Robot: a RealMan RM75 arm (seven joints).
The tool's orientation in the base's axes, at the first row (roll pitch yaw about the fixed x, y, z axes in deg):
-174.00 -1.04 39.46
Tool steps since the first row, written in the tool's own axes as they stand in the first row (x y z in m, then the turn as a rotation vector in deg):
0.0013 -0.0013 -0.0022 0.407 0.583 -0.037
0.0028 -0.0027 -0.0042 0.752 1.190 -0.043
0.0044 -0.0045 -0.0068 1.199 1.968 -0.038
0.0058 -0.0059 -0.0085 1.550 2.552 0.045
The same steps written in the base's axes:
0.0003 0.0016 0.0023 0.685 -0.192 -0.017
0.0007 0.0035 0.0045 1.337 -0.438 -0.068
0.0009 0.0056 0.0073 2.174 -0.750 -0.146
0.0012 0.0074 0.0092 2.811 -0.967 -0.283

